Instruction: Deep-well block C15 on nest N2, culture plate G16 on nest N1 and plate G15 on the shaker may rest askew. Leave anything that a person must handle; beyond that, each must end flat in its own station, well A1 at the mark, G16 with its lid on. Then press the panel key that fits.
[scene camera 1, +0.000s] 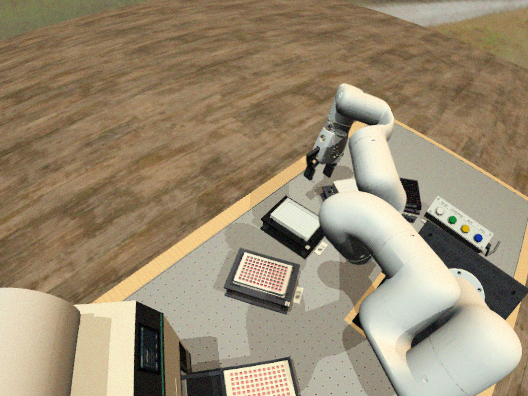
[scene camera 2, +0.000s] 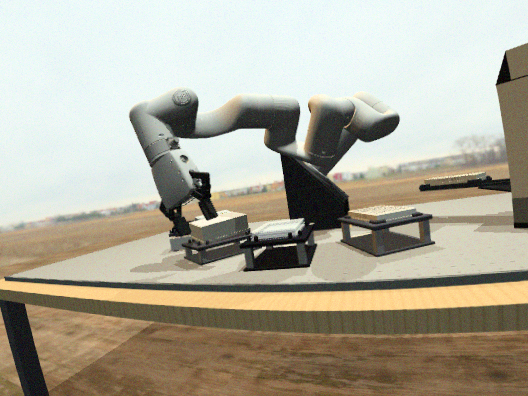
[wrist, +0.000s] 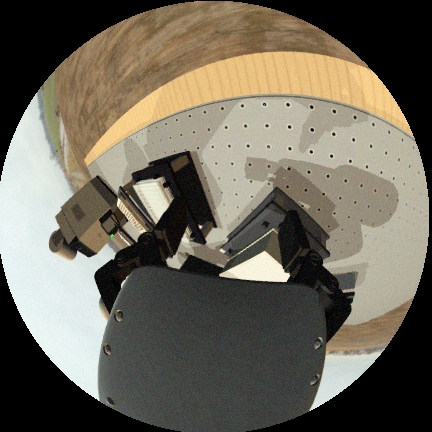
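The beige deep-well block (scene camera 1: 345, 185) (scene camera 2: 220, 227) (wrist: 260, 262) sits on a low dark nest (scene camera 2: 215, 243). My gripper (scene camera 1: 319, 172) (scene camera 2: 195, 223) (wrist: 234, 215) is open and empty, low beside the block; in the wrist view its right finger overlaps the block's side. The pale culture plate (scene camera 1: 295, 218) (scene camera 2: 277, 229) (wrist: 154, 197) is on the middle black nest. A plate with red wells (scene camera 1: 264, 272) (scene camera 2: 382, 213) is on another dark stand. Another red-well plate (scene camera 1: 260, 382) (scene camera 2: 455, 178) is on a tray by the beige machine. Exact tilts and the well A1 marks are unclear.
The key panel (scene camera 1: 457, 225) has white, green, yellow and blue keys and stands near the arm's base. A dark rack (scene camera 1: 411, 195) is partly hidden behind the arm. The beige machine (scene camera 1: 107, 350) (scene camera 2: 515, 135) (wrist: 87, 215) stands at the far end from the gripper.
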